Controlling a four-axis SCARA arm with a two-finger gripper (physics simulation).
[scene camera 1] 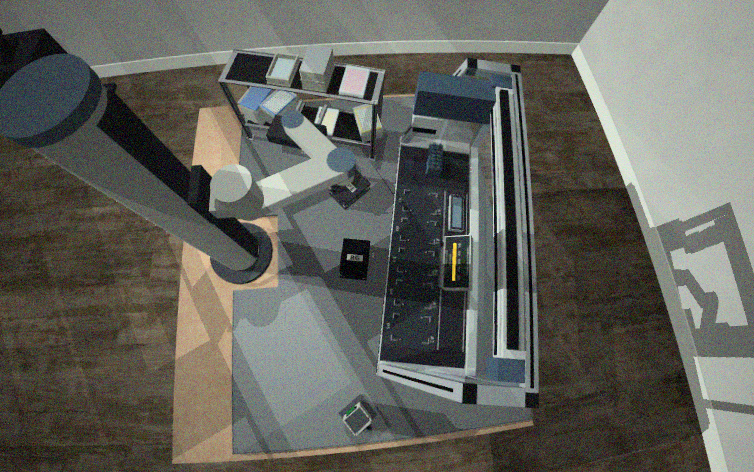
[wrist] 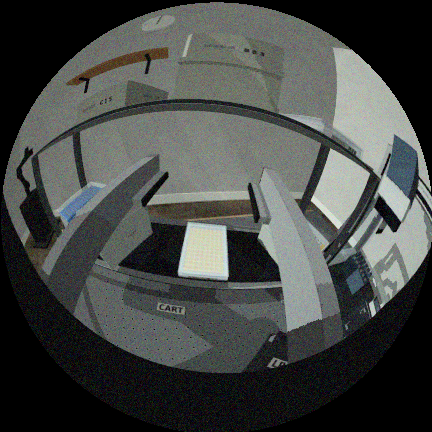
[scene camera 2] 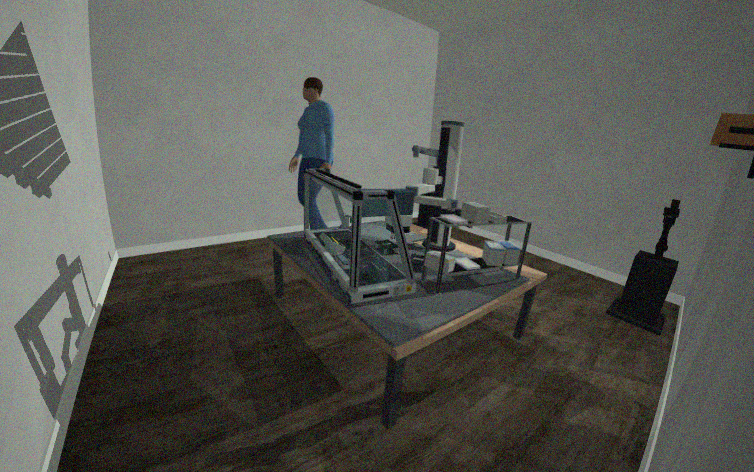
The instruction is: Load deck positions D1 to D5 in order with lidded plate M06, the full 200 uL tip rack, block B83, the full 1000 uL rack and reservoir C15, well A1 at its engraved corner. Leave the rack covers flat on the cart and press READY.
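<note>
My gripper (wrist: 208,168) is open and empty, facing the cart (scene camera 1: 300,92) (wrist: 200,105), with its fingers spread across the view of the lower shelf. A flat pale-yellow gridded item (wrist: 204,251) (scene camera 1: 329,121) lies there, apart from the fingers. A box marked C15 (wrist: 103,101) (scene camera 1: 282,70) and a tall grey box (wrist: 230,72) (scene camera 1: 317,69) with a blurred label stand on the top shelf; a pink-topped plate (scene camera 1: 354,81) is at its right. Blue-topped racks (scene camera 1: 256,97) (scene camera 1: 278,102) and a yellow-edged rack (scene camera 1: 367,120) are below. The deck (scene camera 1: 414,300) has corner marks.
The dark LP1 stand (scene camera 1: 343,195) and RG stand (scene camera 1: 354,270) lie between arm and deck. A blue gantry head (scene camera 1: 453,99) (wrist: 403,161) overhangs the deck's cart end, near a dark-blue block (scene camera 1: 435,158). A screen (scene camera 1: 457,261) shows a yellow bar. A person (scene camera 2: 316,133) stands behind the table.
</note>
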